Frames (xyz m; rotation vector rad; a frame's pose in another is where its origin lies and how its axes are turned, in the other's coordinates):
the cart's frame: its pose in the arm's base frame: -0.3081 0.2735 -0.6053 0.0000 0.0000 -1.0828
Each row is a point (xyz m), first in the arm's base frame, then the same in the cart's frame.
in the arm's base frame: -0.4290 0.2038 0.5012
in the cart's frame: 0.0049 -0.1395 1.1065
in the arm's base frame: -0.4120 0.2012 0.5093
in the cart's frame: 0.0151 -0.1257 1.1146
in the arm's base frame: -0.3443 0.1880 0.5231
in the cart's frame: 0.0585 -0.0721 1.1284
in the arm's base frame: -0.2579 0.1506 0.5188
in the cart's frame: 0.1321 -0.0133 1.1241
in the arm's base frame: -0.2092 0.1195 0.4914
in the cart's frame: 0.1824 0.0152 1.0967
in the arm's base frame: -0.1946 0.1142 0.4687
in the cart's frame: 0.1939 0.0256 1.0740
